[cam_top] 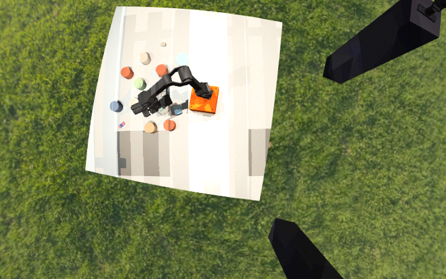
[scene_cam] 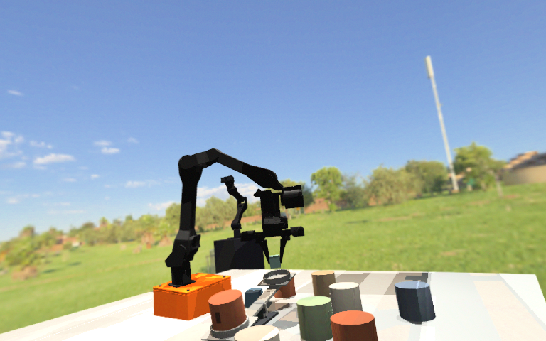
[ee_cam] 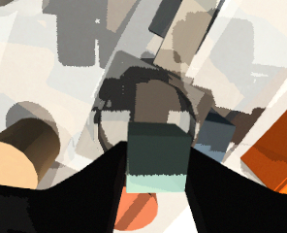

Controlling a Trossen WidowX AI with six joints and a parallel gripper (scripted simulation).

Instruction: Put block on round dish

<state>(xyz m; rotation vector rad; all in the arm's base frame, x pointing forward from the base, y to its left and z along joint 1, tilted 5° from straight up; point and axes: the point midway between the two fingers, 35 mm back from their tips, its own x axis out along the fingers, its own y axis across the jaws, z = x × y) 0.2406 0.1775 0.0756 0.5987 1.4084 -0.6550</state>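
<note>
Right now my gripper tip is 10 mm short of the pale blue round dish, 380 mm to the left of it and 110 mm above it. From my gripper tip the other things lie so: small balance 50 mm ahead, 110 mm to the right, 80 mm below; mint-green block 10 mm above; tan cup 50 mm ahead, 160 mm to the left, 80 mm below.
</note>
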